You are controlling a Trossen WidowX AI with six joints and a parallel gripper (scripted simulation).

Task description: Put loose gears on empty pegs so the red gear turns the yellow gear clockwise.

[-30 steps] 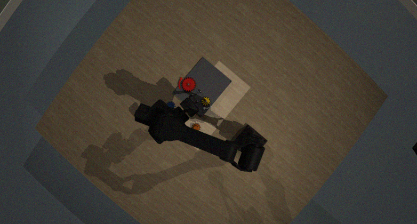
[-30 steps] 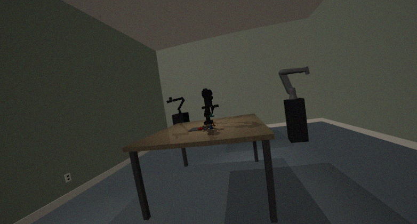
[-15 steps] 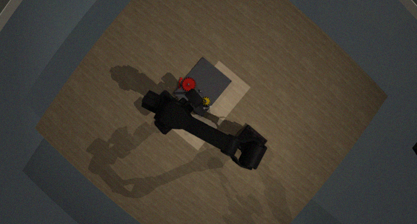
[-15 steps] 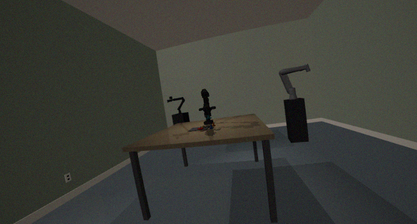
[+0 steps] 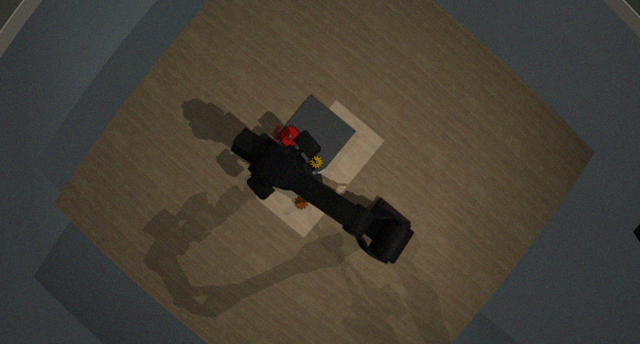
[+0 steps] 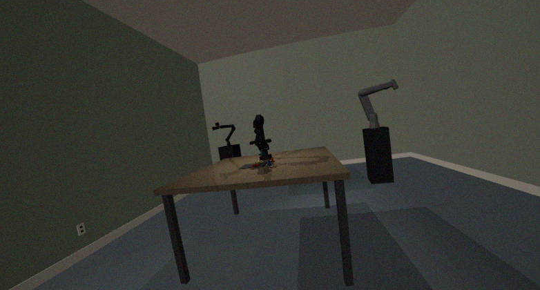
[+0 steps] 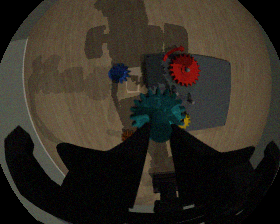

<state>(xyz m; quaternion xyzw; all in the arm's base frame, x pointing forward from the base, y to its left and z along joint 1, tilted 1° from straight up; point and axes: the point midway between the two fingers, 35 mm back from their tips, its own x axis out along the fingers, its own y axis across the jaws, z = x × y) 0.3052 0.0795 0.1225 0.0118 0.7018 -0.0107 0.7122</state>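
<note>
The grey board is 1 cm ahead of my gripper tip, 9 cm to the right of it and 11 cm below it. Also, from my gripper tip: yellow gear (5 cm behind, 6 cm to the right, 10 cm below); then teal gear (1 cm below); then blue gear (5 cm ahead, 7 cm to the left, 10 cm below).
</note>
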